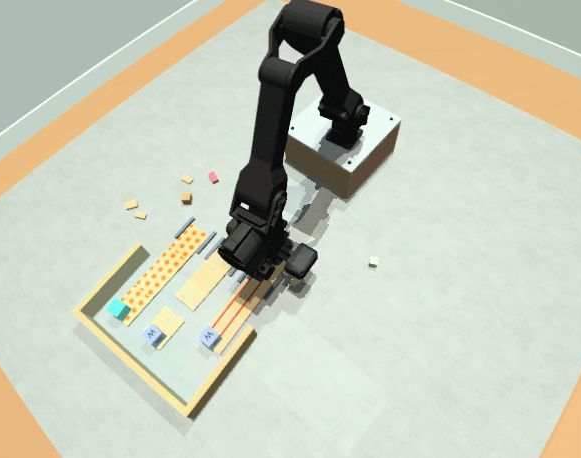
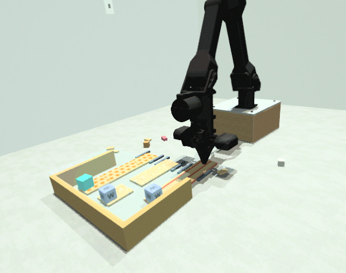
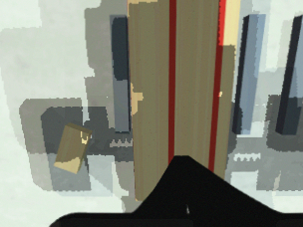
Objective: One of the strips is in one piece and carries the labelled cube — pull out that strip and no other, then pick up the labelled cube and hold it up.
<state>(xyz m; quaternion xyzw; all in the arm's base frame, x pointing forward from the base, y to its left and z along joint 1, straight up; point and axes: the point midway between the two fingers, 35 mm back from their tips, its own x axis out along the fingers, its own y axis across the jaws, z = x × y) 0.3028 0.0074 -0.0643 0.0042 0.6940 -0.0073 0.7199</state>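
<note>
My gripper tip is 10 cm short of the striped strip. Also, from my gripper tip: pink block: 26 cm to the right, 10 cm behind; tan chip: 7 cm to the left, 1 cm ahead.
</note>
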